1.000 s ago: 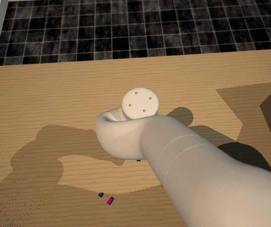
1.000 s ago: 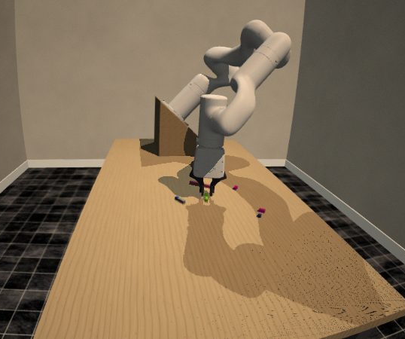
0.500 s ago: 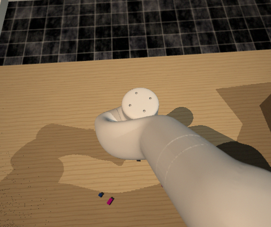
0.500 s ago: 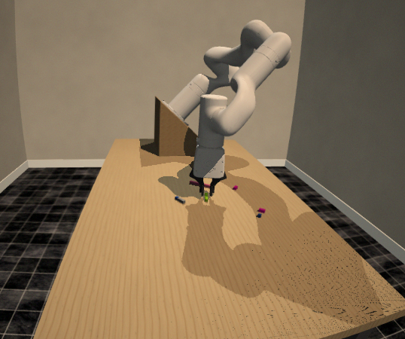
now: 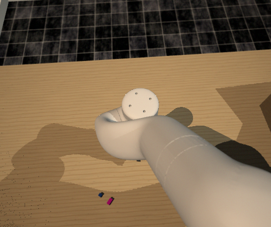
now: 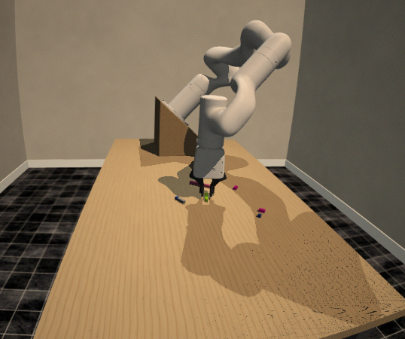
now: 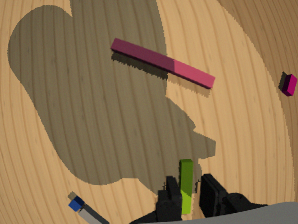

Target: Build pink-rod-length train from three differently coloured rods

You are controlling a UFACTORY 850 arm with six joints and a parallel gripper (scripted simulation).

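Now: hand 3 cm above the lime rod. From my hand the other things lie so: pink rod: 11 cm behind, 3 cm below, 1 cm to the left; then grey rod: 9 cm to the right, 3 cm below, 1 cm ahead.
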